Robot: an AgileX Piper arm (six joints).
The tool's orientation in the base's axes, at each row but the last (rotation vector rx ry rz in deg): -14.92, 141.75, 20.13; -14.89, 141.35, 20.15; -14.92, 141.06, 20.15; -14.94, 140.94, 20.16; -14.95, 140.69, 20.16; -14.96, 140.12, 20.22; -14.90, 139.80, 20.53; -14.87, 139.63, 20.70; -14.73, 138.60, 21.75; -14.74, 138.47, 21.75; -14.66, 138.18, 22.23; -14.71, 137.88, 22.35
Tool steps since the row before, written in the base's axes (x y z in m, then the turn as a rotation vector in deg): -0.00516, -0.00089, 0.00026, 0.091, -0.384, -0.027; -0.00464, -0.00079, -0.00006, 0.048, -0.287, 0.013; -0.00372, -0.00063, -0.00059, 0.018, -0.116, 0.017; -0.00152, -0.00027, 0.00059, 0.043, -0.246, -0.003; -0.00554, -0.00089, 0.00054, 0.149, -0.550, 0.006; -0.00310, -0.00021, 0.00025, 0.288, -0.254, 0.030; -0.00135, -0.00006, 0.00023, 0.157, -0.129, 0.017; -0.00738, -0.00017, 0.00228, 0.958, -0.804, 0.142; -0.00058, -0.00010, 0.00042, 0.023, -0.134, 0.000; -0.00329, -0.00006, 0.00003, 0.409, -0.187, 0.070; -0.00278, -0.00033, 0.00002, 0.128, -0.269, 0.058; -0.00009, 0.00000, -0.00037, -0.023, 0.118, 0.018
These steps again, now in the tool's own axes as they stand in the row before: 0.00401, 0.00058, -0.00333, -0.016, -0.392, -0.048; 0.00376, 0.00048, -0.00279, -0.017, -0.282, -0.072; 0.00334, 0.00029, -0.00184, -0.013, -0.111, -0.039; 0.00085, 0.00026, -0.00139, -0.007, -0.245, -0.050; 0.00406, 0.00076, -0.00383, -0.065, -0.559, -0.092; 0.00226, 0.00069, -0.00204, -0.216, -0.313, 0.063; 0.00090, 0.00036, -0.00097, -0.119, -0.161, 0.037; 0.00424, 0.00230, -0.00604, -0.750, -0.993, 0.190; 0.00018, 0.00015, -0.00068, -0.006, -0.132, -0.031; 0.00248, 0.00087, -0.00198, -0.339, -0.276, 0.127; 0.00211, 0.00048, -0.00177, -0.112, -0.276, -0.058; 0.00031, -0.00005, 0.00022, -0.004, 0.121, 0.014
